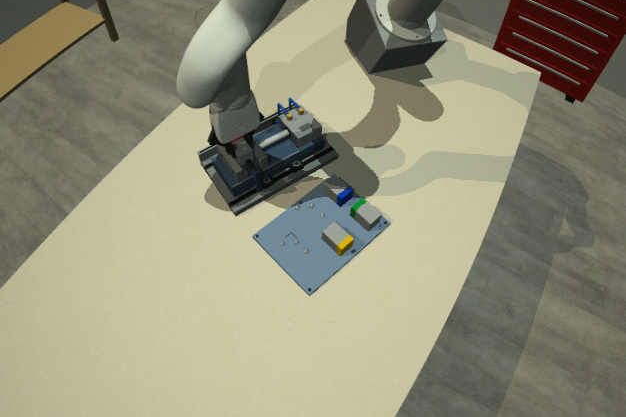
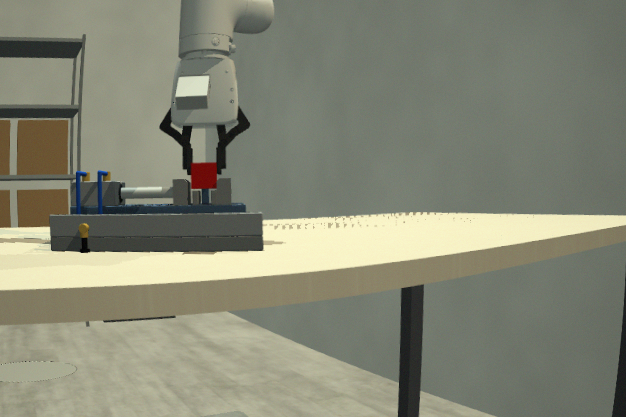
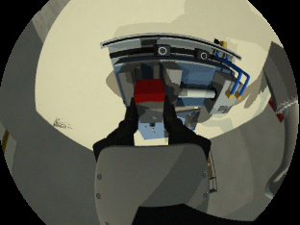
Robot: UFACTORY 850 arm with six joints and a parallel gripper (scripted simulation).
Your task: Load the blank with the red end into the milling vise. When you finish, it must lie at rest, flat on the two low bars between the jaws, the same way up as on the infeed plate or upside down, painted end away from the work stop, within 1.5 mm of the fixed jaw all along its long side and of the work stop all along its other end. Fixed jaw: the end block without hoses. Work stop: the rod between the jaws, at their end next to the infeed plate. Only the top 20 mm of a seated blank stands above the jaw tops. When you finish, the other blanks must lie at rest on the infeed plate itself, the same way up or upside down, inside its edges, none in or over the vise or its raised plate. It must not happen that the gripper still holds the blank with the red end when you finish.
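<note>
My gripper is now 2 cm above the red-ended blank. Round my hand: moving jaw (3 cm behind, 1 cm to the left, 5 cm below); then hose-side block (15 cm behind, 7 cm to the left, 4 cm below); then fixed jaw (3 cm ahead, 1 cm to the right, 5 cm below).
</note>
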